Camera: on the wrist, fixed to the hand. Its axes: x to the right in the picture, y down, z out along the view.
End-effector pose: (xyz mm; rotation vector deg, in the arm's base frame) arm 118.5 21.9 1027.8 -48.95 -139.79 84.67
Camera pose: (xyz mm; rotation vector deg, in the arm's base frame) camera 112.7 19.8 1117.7 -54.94 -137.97 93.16
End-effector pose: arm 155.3 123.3 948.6 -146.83 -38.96 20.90
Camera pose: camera 129.9 164.9 1024.4 -145.83 -31.08 27.90
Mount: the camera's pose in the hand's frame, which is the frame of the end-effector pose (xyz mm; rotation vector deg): -9.8 -79.8 -40.7 3.52 -3.20 6.20
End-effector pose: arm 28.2 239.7 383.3 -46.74 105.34 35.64
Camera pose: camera 68.5 161.6 403.3 -37.56 106.03 37.08
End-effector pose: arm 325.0 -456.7 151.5 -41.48 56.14 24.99
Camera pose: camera 346.5 -541.4 173.6 -34.51 56.07 29.56
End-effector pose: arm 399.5 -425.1 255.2 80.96 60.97 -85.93
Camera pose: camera 338.0 -360.5 268.2 82.47 51.58 -85.71
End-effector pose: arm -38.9 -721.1 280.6 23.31 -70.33 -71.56
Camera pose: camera -41.3 -754.9 197.1 19.91 -75.68 -65.26
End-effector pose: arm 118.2 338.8 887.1 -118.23 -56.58 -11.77
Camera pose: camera 62.6 331.6 957.6 -118.56 -51.65 -3.48
